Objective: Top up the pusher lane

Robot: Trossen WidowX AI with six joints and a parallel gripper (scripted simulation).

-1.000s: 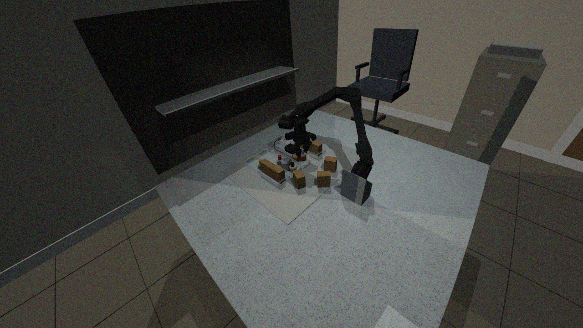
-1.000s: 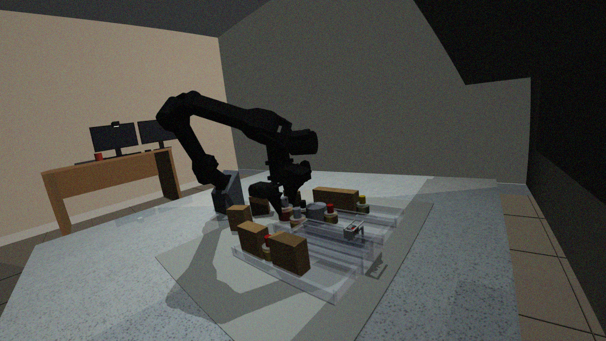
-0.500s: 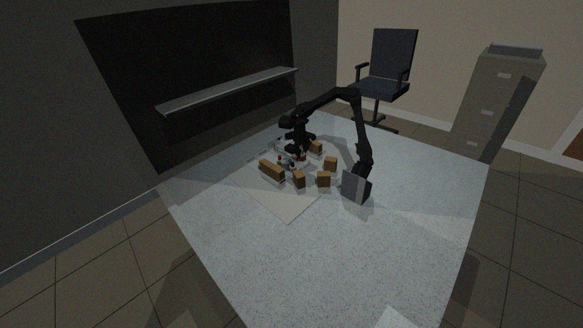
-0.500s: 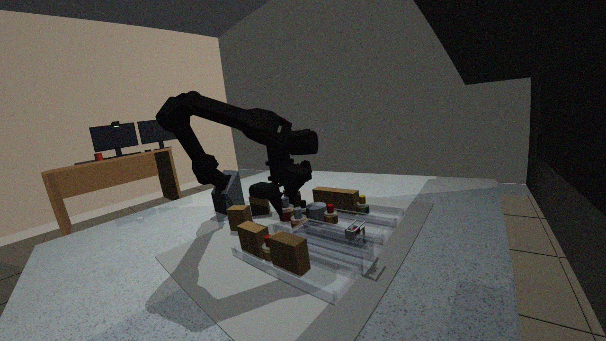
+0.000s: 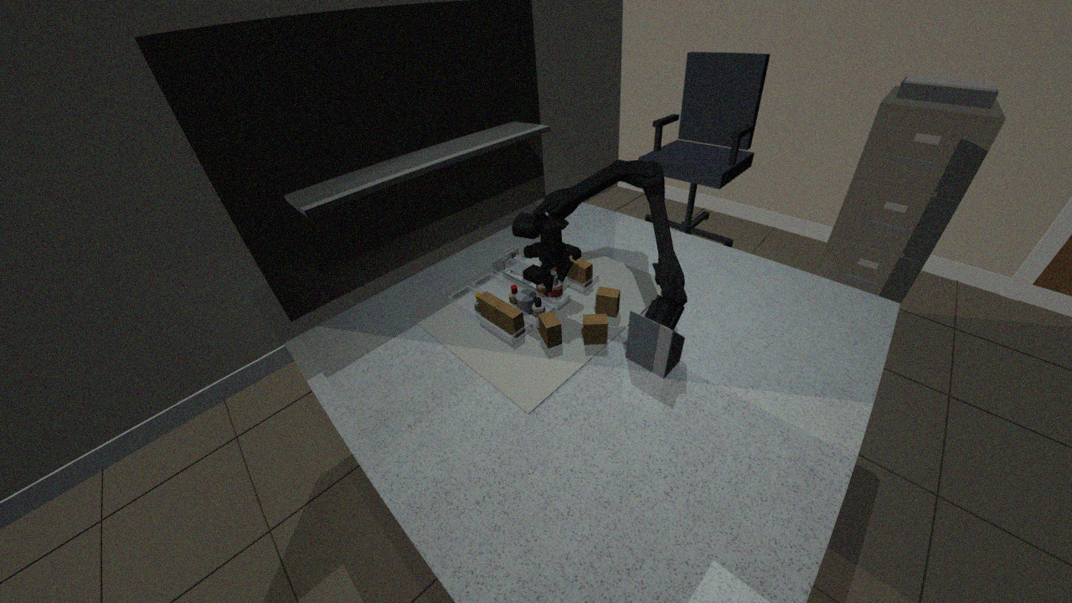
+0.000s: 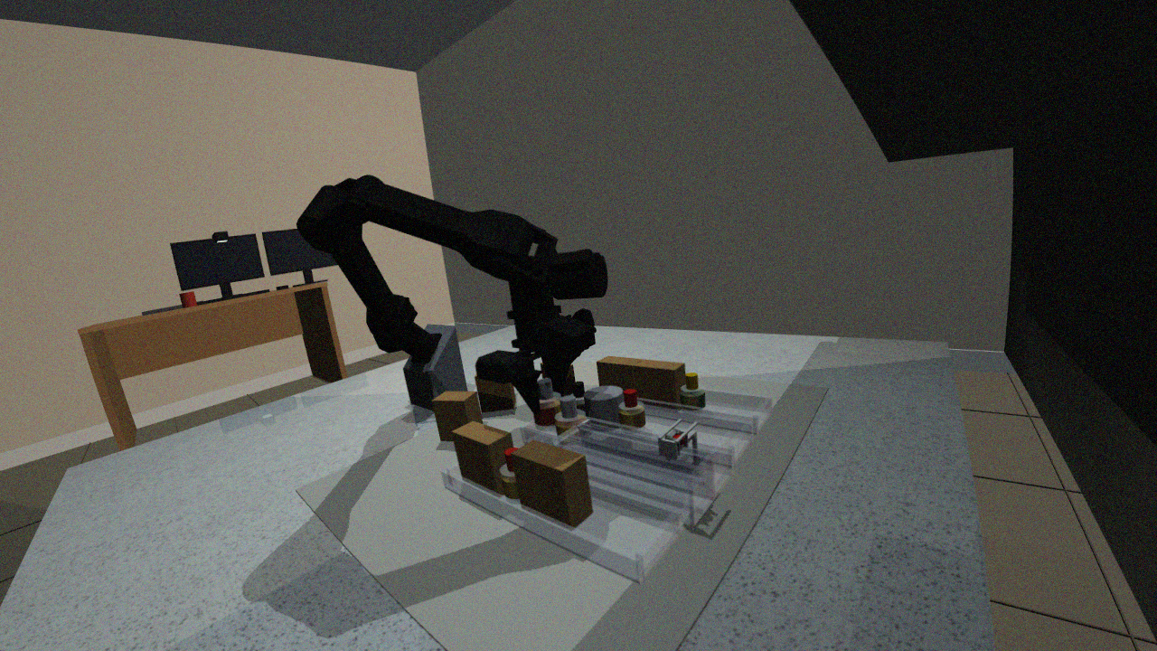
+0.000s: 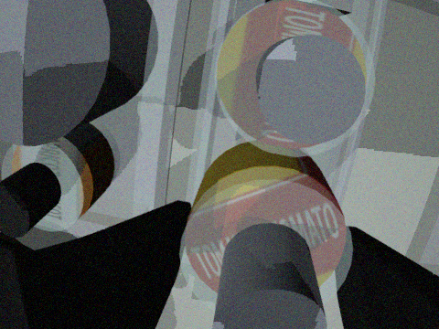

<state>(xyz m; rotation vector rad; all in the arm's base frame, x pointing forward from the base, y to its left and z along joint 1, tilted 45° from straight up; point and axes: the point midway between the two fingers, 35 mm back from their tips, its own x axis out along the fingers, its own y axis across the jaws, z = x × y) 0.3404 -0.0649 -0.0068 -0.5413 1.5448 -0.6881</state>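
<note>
Now: the wide grey can 50 mm ahead of my gripper tip, 80 mm to the left of it and 20 mm below it. From my gripper tip the other things lie so: clear-walled lane: 140 mm ahead, 40 mm to the right, 30 mm below.
</note>
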